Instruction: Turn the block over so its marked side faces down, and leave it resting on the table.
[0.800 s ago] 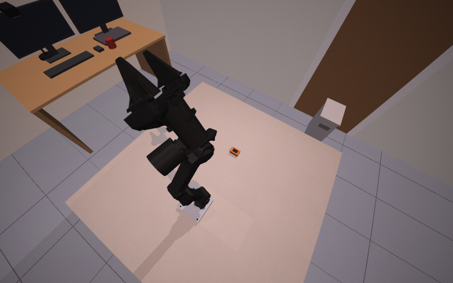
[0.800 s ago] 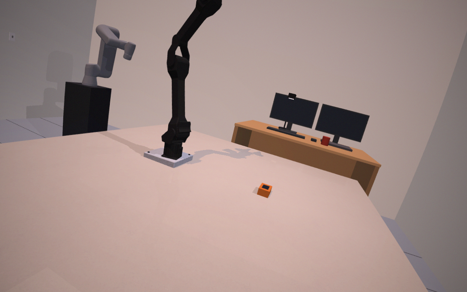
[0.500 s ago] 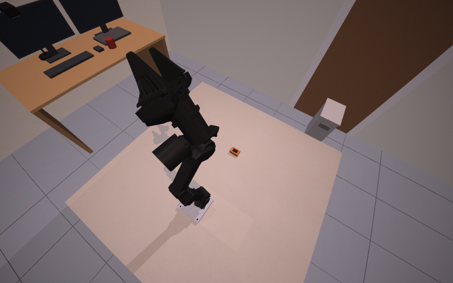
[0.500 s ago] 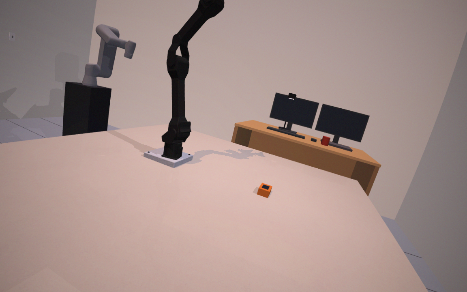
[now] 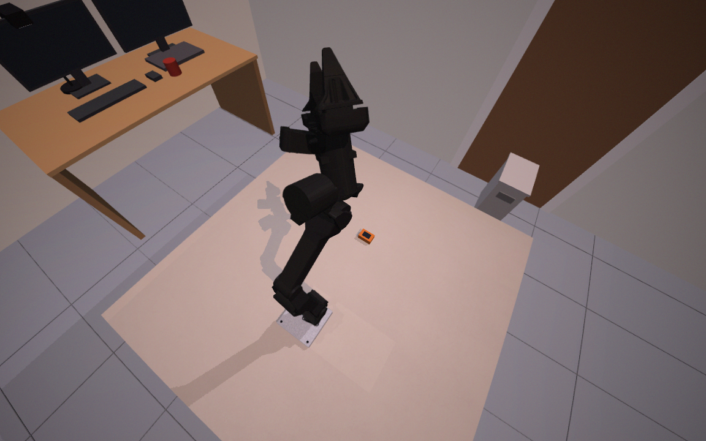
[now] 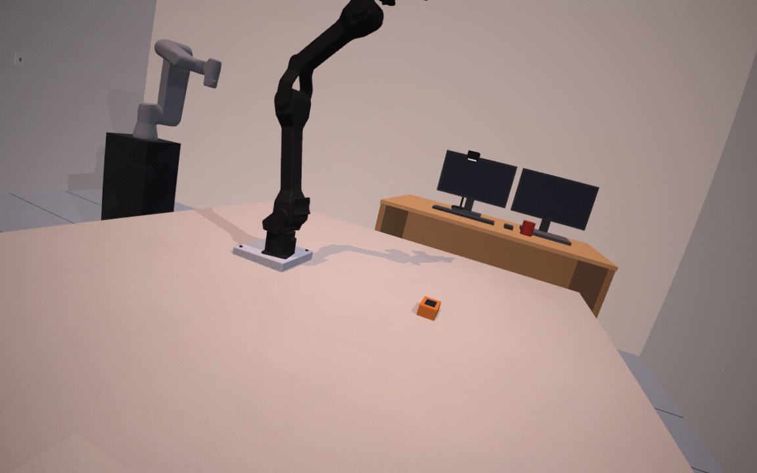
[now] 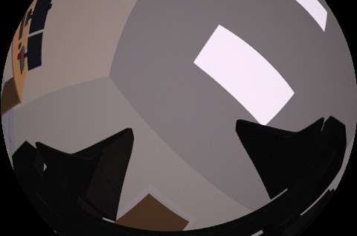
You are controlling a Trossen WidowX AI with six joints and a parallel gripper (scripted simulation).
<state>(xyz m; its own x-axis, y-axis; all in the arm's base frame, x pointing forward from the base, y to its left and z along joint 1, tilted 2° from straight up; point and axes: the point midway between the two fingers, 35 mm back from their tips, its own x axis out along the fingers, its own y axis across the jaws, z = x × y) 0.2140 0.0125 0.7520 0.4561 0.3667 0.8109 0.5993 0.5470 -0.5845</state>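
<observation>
Now: gripper tip 180 mm short of the orange block, 90 mm to the left of it and 790 mm above it.
</observation>
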